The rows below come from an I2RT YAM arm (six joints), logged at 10 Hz.
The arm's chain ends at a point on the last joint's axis. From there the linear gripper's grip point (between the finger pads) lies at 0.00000 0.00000 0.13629 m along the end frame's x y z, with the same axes.
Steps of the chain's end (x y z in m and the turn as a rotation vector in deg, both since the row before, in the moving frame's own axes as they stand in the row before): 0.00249, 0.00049, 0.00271, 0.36, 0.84, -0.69; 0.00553, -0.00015, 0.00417, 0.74, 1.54, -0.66; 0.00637, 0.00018, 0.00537, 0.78, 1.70, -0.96; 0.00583, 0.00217, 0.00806, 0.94, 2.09, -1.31; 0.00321, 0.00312, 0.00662, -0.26, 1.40, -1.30; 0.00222, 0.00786, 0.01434, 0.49, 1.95, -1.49; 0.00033, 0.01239, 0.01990, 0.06, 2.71, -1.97
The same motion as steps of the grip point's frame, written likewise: 0.00448, -0.00038, 0.00269, 0.36, 0.84, -0.69; 0.00918, -0.00193, 0.00411, 0.74, 1.54, -0.66; 0.01040, -0.00171, 0.00530, 0.78, 1.70, -0.96; 0.01077, -0.00012, 0.00795, 0.94, 2.09, -1.31; 0.00655, 0.00370, 0.00658, -0.26, 1.40, -1.30; 0.00684, 0.00663, 0.01426, 0.49, 1.95, -1.49; 0.00677, 0.01214, 0.01975, 0.06, 2.71, -1.97
